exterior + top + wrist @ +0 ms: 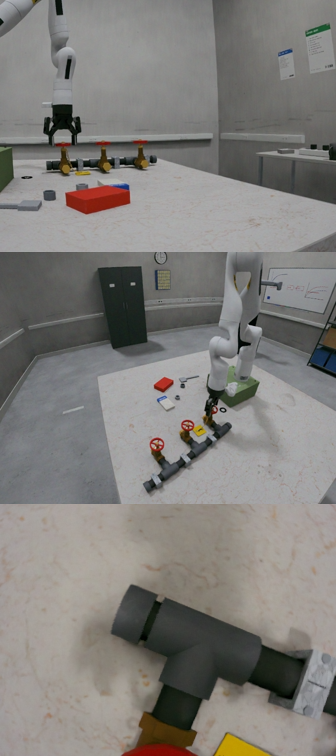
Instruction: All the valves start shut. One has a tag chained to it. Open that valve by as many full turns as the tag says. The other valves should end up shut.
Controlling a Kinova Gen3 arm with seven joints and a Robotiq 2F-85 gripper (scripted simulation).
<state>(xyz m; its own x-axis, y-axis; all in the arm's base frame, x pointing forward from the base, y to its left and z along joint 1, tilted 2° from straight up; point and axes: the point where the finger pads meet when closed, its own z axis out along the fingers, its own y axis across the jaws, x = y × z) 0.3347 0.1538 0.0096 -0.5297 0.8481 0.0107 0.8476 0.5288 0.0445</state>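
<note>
Now: the yellow tag 8 cm ahead of my hand, 2 cm to the left of it and 11 cm below it. From my hand the other things lie so: red block: 10 cm ahead, 40 cm to the right, 10 cm below; then white-and-blue box: 15 cm ahead, 23 cm to the right, 10 cm below; then grey flat tool: 9 cm behind, 42 cm to the right, 10 cm below.
</note>
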